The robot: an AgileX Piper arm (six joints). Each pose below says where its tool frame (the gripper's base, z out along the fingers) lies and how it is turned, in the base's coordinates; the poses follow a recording.
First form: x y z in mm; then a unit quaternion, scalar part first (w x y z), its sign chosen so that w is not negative.
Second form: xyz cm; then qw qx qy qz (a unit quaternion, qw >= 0). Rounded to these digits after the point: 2 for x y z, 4 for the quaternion.
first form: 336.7 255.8 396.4 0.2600 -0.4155 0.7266 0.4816
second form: 33.67 25.58 39.64 0.2600 -0.4155 0.7266 0.4816
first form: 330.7 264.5 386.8 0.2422 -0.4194 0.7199 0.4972
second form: 33.07 26.45 38.68 0.2422 -0.4194 0.7199 0.4972
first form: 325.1 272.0 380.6 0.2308 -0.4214 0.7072 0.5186
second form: 32.51 27.20 38.06 0.2308 -0.4214 0.7072 0.5186
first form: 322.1 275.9 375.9 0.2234 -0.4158 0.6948 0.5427
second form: 32.21 27.59 37.59 0.2234 -0.4158 0.6948 0.5427
